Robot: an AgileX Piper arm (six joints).
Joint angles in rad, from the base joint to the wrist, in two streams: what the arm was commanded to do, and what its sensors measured. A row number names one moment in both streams.
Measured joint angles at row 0:
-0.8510, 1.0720, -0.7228, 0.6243, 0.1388, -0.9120
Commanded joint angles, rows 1 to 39:
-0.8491, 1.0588, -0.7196, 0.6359, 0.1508, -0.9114
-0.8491, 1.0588, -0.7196, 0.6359, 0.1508, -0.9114
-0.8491, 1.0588, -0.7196, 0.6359, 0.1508, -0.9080
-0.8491, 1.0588, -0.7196, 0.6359, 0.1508, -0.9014
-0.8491, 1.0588, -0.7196, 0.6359, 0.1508, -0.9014
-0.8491, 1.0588, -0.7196, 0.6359, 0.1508, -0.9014
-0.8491, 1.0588, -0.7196, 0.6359, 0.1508, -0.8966
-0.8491, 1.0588, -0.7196, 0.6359, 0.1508, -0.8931
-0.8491, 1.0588, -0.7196, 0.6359, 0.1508, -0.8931
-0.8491, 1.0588, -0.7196, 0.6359, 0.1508, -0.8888
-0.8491, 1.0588, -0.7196, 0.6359, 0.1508, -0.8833
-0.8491, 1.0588, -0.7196, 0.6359, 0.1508, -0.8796
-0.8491, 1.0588, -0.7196, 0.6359, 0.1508, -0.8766
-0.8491, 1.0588, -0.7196, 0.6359, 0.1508, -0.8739
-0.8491, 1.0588, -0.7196, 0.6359, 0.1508, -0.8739
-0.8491, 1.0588, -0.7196, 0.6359, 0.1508, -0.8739
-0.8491, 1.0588, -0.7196, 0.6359, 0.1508, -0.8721
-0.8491, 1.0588, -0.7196, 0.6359, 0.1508, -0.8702
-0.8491, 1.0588, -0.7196, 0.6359, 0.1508, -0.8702
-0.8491, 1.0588, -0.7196, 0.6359, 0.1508, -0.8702
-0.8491, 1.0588, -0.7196, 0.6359, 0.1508, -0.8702
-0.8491, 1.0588, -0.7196, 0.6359, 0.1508, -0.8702
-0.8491, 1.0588, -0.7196, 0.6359, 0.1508, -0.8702
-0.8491, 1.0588, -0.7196, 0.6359, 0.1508, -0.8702
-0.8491, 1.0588, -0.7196, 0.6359, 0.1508, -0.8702
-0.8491, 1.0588, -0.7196, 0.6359, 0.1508, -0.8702
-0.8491, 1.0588, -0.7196, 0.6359, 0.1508, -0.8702
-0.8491, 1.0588, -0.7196, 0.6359, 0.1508, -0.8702
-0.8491, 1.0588, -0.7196, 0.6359, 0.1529, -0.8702
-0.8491, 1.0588, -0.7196, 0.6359, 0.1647, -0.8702
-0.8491, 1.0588, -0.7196, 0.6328, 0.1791, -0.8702
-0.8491, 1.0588, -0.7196, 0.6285, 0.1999, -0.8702
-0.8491, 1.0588, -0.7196, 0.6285, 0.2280, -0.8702
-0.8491, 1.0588, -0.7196, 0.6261, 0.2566, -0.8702
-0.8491, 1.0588, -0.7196, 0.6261, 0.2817, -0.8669
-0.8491, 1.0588, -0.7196, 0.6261, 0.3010, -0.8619
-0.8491, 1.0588, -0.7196, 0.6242, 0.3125, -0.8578
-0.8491, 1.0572, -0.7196, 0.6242, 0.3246, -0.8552
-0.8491, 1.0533, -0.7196, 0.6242, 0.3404, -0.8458
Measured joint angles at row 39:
-0.8510, 1.0699, -0.7228, 0.6243, 0.2145, -0.8660
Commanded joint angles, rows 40 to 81:
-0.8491, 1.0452, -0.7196, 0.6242, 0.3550, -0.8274
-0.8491, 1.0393, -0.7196, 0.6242, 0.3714, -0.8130
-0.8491, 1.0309, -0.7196, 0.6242, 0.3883, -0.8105
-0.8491, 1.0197, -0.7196, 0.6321, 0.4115, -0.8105
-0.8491, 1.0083, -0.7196, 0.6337, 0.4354, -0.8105
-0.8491, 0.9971, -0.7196, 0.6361, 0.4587, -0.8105
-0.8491, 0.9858, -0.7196, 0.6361, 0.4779, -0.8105
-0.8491, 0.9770, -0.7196, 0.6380, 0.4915, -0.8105
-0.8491, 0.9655, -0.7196, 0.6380, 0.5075, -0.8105
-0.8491, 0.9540, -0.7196, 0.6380, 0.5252, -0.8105
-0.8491, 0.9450, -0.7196, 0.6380, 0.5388, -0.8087
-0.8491, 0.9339, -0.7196, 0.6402, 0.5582, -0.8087
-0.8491, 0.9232, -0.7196, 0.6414, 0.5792, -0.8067
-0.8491, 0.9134, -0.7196, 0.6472, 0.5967, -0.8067
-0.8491, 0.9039, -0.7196, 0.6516, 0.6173, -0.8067
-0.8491, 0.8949, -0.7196, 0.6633, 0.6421, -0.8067
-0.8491, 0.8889, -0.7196, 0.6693, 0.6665, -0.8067
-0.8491, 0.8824, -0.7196, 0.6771, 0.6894, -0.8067
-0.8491, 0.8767, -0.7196, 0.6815, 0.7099, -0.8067
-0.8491, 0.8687, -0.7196, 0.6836, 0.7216, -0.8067
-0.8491, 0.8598, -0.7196, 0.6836, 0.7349, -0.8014
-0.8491, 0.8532, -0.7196, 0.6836, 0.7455, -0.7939
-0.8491, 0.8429, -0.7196, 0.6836, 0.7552, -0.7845
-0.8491, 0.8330, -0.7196, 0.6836, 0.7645, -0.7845
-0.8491, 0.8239, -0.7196, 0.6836, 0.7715, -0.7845
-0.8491, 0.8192, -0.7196, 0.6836, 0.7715, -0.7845
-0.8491, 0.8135, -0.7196, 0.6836, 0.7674, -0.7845
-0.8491, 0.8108, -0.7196, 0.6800, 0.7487, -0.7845
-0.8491, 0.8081, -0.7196, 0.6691, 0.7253, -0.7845
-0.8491, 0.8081, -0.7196, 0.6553, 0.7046, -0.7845
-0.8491, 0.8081, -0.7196, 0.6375, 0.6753, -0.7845
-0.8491, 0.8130, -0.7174, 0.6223, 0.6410, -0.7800
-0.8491, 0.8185, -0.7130, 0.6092, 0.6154, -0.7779
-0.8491, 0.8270, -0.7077, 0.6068, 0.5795, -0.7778
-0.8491, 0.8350, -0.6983, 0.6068, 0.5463, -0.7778
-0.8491, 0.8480, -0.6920, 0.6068, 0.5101, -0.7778
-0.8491, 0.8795, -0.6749, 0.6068, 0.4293, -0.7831
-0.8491, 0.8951, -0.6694, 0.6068, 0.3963, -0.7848
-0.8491, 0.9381, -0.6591, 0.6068, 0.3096, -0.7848
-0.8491, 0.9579, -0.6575, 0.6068, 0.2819, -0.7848
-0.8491, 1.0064, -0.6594, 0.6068, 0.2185, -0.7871
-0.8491, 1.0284, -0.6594, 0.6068, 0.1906, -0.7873
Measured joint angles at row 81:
-0.8505, 0.9532, -0.6648, 0.5931, 0.3110, -0.7767
